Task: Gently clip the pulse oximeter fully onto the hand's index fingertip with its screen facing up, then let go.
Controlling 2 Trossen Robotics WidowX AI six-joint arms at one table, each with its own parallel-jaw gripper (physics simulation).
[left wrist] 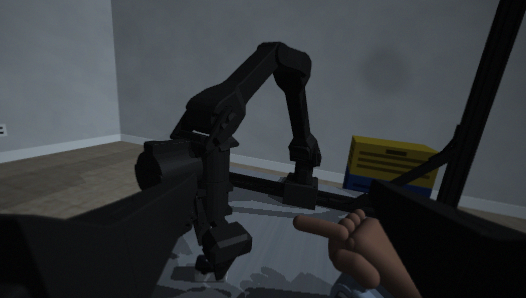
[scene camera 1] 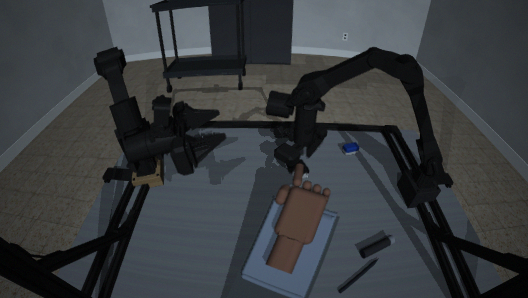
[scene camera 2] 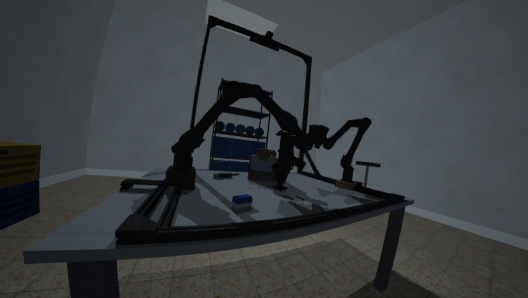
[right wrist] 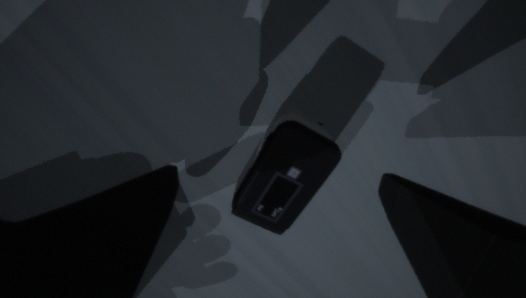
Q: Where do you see a pulse oximeter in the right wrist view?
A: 296, 154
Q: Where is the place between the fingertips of the left gripper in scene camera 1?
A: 222, 123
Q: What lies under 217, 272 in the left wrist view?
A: The right gripper.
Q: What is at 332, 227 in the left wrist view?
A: An index finger.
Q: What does the left gripper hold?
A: Nothing.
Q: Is the left gripper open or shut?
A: Open.
